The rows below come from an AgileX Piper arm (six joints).
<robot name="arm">
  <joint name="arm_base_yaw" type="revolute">
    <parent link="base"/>
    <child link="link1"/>
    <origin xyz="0 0 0.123" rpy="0 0 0"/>
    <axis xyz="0 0 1"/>
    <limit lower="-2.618" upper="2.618"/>
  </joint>
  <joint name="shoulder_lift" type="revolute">
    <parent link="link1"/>
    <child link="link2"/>
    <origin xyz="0 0 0" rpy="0 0 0"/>
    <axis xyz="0 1 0"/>
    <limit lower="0" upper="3.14"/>
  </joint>
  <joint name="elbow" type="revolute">
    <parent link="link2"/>
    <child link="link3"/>
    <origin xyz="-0.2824 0 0.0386" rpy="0 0 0"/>
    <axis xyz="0 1 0"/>
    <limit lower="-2.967" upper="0"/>
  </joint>
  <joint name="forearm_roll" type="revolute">
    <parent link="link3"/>
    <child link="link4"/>
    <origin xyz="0.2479 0 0.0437" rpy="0 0 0"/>
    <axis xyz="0.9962 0 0.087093"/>
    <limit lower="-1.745" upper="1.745"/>
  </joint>
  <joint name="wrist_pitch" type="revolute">
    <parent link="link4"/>
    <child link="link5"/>
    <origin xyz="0 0 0" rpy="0 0 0"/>
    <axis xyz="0 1 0"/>
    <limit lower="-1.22" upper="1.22"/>
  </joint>
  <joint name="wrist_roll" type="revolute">
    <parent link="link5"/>
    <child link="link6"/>
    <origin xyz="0.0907 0 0.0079" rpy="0 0 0"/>
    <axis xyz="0.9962 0 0.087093"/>
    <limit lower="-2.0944" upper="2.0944"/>
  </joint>
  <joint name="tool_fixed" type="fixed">
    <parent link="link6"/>
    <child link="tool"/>
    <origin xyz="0 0 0" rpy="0 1.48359 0"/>
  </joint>
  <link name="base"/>
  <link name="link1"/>
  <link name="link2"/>
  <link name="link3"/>
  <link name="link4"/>
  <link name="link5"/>
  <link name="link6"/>
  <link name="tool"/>
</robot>
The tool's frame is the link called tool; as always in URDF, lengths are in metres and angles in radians.
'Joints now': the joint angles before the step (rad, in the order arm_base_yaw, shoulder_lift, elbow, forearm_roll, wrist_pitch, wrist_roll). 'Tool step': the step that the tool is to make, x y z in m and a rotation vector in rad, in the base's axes. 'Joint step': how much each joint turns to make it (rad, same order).
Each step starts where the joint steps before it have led.
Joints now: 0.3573 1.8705 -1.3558 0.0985 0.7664 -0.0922
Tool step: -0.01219 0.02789 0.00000 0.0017 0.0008 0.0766
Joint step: 0.0775 0.0000 0.0000 0.0020 0.0000 0.0001
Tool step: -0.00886 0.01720 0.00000 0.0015 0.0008 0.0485
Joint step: 0.0492 0.0000 0.0000 0.0019 0.0000 -0.0002
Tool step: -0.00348 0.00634 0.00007 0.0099 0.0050 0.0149
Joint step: 0.0162 0.0000 0.0000 0.0142 0.0001 -0.0049
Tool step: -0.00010 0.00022 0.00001 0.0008 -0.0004 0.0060
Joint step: 0.0000 0.0000 0.0000 0.0039 -0.0001 -0.0083
